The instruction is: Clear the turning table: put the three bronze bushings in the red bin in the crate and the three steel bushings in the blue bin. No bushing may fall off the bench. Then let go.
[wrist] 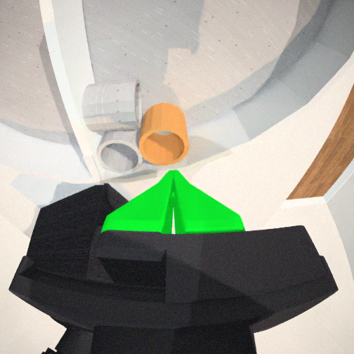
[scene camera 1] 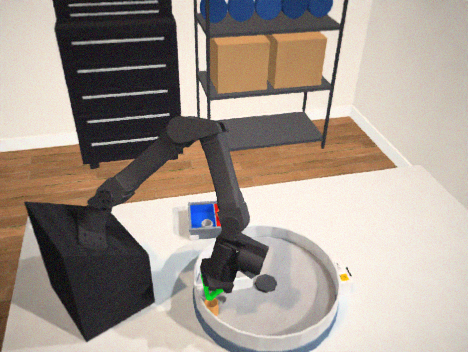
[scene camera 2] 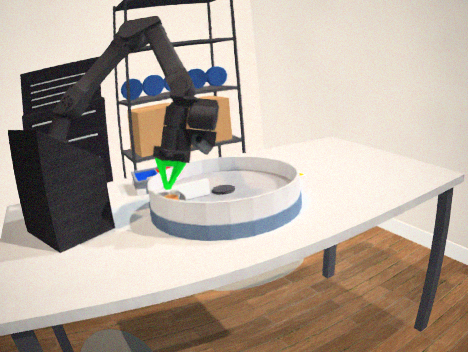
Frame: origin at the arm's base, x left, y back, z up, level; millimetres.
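Where they show: gripper, fingertip midpoint: [scene camera 1: 208, 299] [scene camera 2: 167, 189]; arm's base, origin of the base link: [scene camera 1: 90, 229] [scene camera 2: 54, 143].
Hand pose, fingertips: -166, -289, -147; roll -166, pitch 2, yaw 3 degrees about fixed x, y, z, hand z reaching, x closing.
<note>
Things, the pixels of their centre, and the offset from my fingertips, as dx, dy, dz. "*": a spot on its surface instead.
- steel bushing, body centre: [scene camera 1: 207, 227] +380, -51, -90
- red bin, surface spot: [scene camera 1: 218, 209] * +447, -102, -73
- white bar, surface spot: [scene camera 2: 196, 189] * +67, -99, -39
- dark hub, body centre: [scene camera 2: 223, 189] [scene camera 1: 266, 283] +74, -180, -58
- crate, body centre: [scene camera 2: 159, 178] [scene camera 1: 215, 219] +415, -85, -90
My gripper [scene camera 1: 208, 298] [scene camera 2: 168, 187] [wrist: 173, 177] is shut and empty, its green fingertips together above the left edge of the turning table [scene camera 1: 300, 327] [scene camera 2: 225, 210]. An orange bronze bushing [scene camera 1: 212, 307] [scene camera 2: 172, 196] [wrist: 164, 117] stands on the turning table close by the fingertips. In the wrist view a steel bushing [wrist: 111, 107] lies on its side beside it, and another steel bushing [wrist: 120, 135] shows its open end. The blue bin [scene camera 1: 200, 212] [scene camera 2: 145, 176] holds a steel bushing [scene camera 1: 207, 223]. The arm hides most of the red bin [scene camera 1: 217, 207]; its contents cannot be seen.
A white bar [scene camera 2: 196, 189] [wrist: 69, 55] crosses the turning table from its rim towards the dark hub [scene camera 1: 265, 283] [scene camera 2: 223, 189], beside the steel bushings. The crate [scene camera 1: 202, 233] stands behind the turning table. The black arm base [scene camera 1: 105, 280] [scene camera 2: 62, 200] stands at the left.
</note>
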